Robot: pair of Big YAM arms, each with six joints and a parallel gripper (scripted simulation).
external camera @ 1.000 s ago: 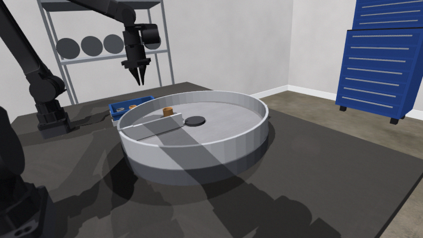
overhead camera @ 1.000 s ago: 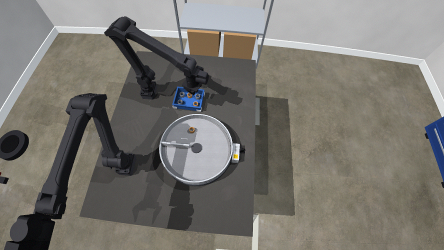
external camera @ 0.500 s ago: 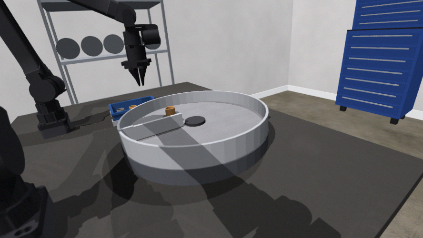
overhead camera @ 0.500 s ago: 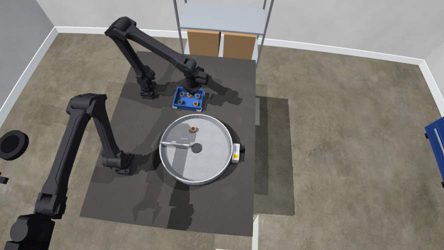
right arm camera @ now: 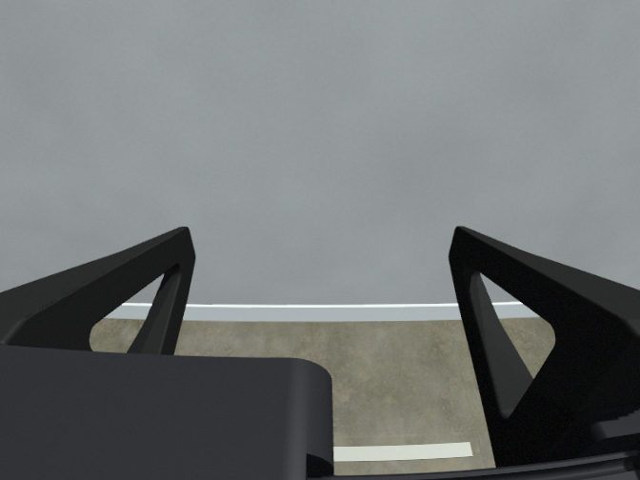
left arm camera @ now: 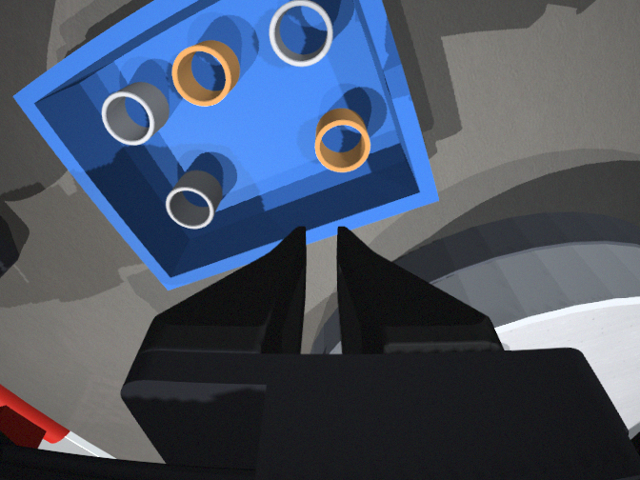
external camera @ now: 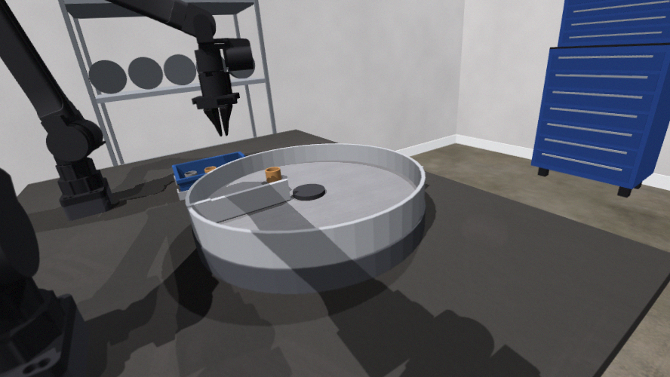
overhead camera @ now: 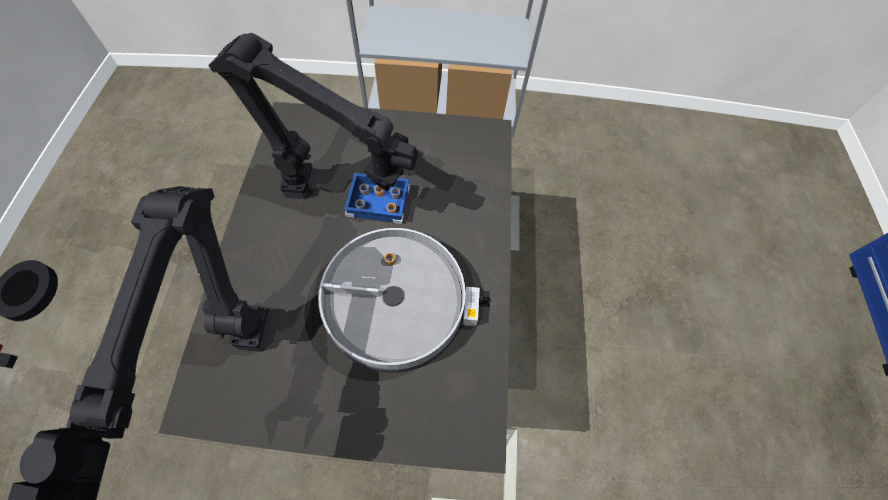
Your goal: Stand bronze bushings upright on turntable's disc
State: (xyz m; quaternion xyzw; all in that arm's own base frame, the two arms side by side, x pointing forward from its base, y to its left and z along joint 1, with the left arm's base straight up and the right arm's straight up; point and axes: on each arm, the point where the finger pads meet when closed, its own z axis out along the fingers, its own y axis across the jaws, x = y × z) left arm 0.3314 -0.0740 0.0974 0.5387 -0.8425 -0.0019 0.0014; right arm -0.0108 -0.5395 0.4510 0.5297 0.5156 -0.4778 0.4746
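Right now my left hand is 110 mm above the blue crate, 40 mm past it and 30 mm to the right of it. From my left hand the other things lie so: turntable disc: 330 mm to the right, 80 mm below, 70 mm ahead.
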